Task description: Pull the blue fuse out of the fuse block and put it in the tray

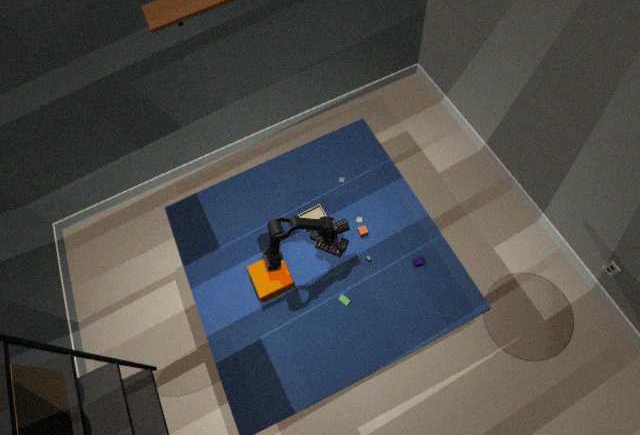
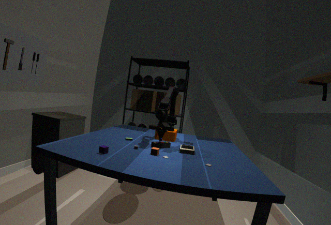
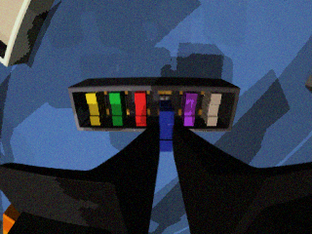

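The tray is 40 mm behind my gripper tip, 200 mm to the left of it and 60 mm below it. Round my gripper tip: purple cube 400 mm ahead, 190 mm to the right, 50 mm below; then blue fuse 10 mm below; then orange cube 190 mm ahead, 40 mm to the left, 50 mm below.
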